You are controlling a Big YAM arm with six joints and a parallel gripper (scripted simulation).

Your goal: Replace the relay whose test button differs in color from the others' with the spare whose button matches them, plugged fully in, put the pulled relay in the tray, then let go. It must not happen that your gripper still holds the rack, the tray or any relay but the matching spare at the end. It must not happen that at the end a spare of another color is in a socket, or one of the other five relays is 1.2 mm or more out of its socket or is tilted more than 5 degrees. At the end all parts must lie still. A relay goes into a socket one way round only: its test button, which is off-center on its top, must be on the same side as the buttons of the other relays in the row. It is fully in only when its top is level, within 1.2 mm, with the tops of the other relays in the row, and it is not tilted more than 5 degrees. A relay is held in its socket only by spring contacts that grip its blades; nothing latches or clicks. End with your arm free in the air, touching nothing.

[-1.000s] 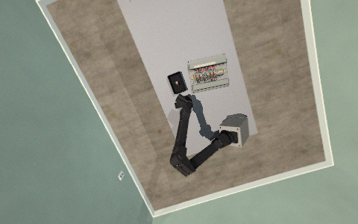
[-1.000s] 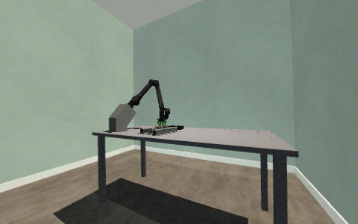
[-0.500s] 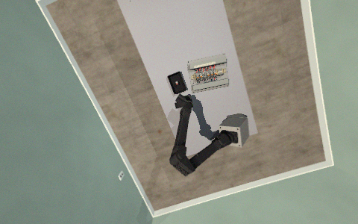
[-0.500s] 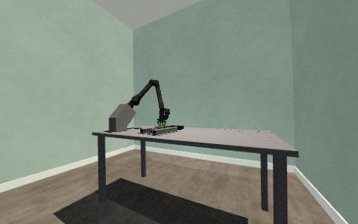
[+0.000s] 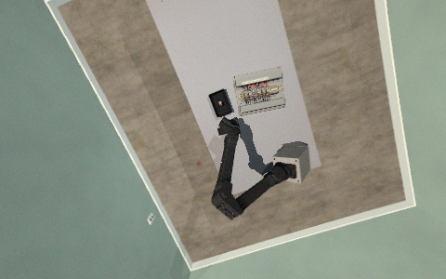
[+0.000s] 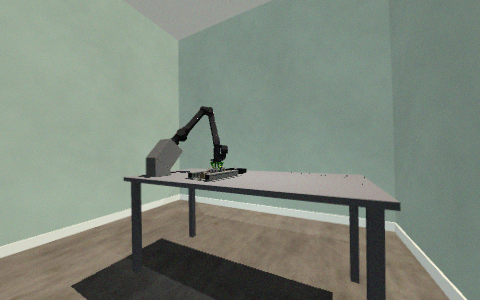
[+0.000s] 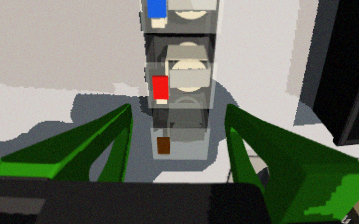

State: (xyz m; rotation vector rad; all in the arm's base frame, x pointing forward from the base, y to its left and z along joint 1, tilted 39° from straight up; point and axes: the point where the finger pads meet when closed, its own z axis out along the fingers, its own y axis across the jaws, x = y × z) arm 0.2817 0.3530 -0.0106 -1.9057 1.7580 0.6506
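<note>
My hand is 30 mm to the right of the dark stand and 20 mm above it. Round my hand: black tray (160 mm ahead, 70 mm to the left, 10 mm below).
</note>
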